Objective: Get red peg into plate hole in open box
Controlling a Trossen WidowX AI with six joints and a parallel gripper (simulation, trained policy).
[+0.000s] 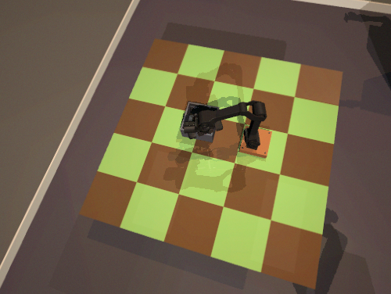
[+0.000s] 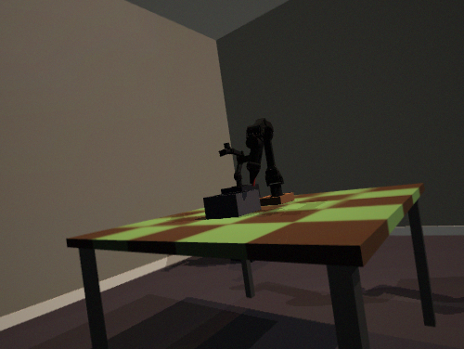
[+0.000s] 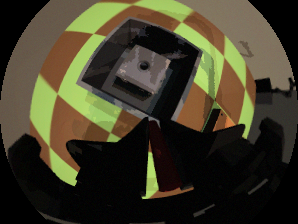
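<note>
My gripper tip is now 90 mm above the pale plate, 80 mm to the left of it and 60 mm short of it. Round my gripper tip: dark box 100 mm below, 80 mm to the right, 60 mm ahead; red peg 30 mm above, 20 mm to the left, 10 mm behind.
</note>
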